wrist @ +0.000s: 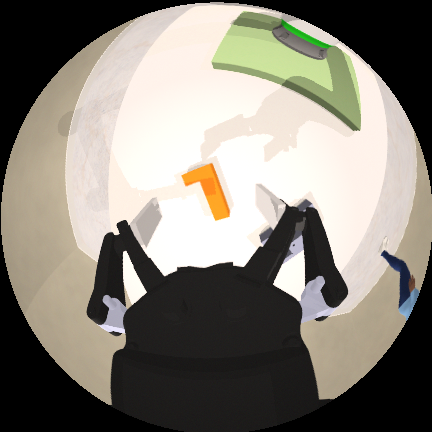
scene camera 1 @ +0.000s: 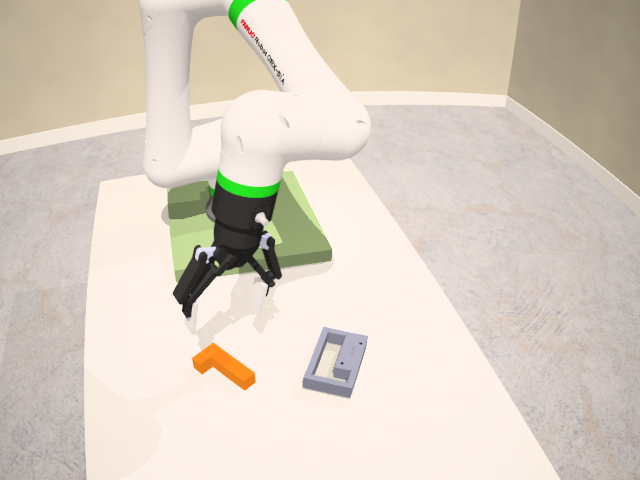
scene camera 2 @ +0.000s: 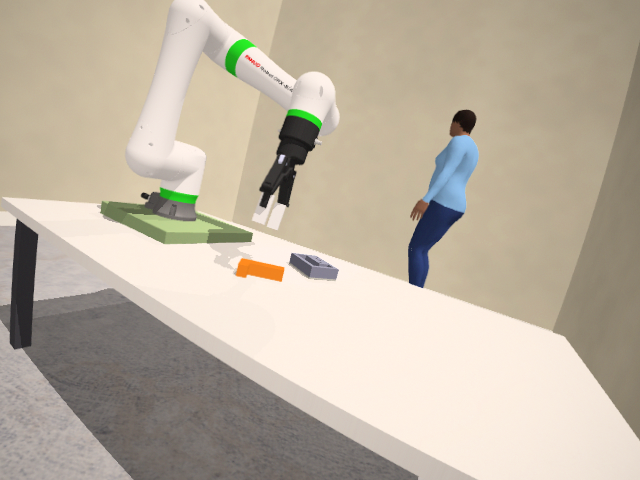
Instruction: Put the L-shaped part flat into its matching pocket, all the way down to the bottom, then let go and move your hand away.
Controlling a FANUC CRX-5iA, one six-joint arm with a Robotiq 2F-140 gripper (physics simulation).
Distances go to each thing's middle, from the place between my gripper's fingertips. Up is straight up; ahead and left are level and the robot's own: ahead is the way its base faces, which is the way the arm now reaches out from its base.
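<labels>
Counting from my hand, I find the grey pocket block (scene camera 1: 336, 360) 11 cm below, 5 cm ahead and 20 cm to the left. The orange L-shaped part (scene camera 1: 213, 356) is 11 cm below my hand too, and it is 2 cm ahead of my hand and 2 cm to the right of it.
</labels>
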